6 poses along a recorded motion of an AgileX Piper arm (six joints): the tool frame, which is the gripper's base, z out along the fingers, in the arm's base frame.
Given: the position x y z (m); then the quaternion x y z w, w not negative.
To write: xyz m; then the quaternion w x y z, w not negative. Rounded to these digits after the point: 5 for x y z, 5 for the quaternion.
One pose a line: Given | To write
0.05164 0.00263 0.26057 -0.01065 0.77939 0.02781 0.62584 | 0.05164 0.00263 0.26057 0.62584 -0.01065 0.77939 0.02781
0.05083 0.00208 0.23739 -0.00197 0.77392 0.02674 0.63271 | 0.05083 0.00208 0.23739 0.63271 -0.00197 0.77392 0.02674
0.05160 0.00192 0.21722 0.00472 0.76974 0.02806 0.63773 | 0.05160 0.00192 0.21722 0.63773 0.00472 0.76974 0.02806
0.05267 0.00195 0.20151 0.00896 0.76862 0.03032 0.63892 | 0.05267 0.00195 0.20151 0.63892 0.00896 0.76862 0.03032
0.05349 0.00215 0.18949 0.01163 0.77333 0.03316 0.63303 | 0.05349 0.00215 0.18949 0.63303 0.01163 0.77333 0.03316
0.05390 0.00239 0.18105 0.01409 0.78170 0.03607 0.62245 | 0.05390 0.00239 0.18105 0.62245 0.01409 0.78170 0.03607
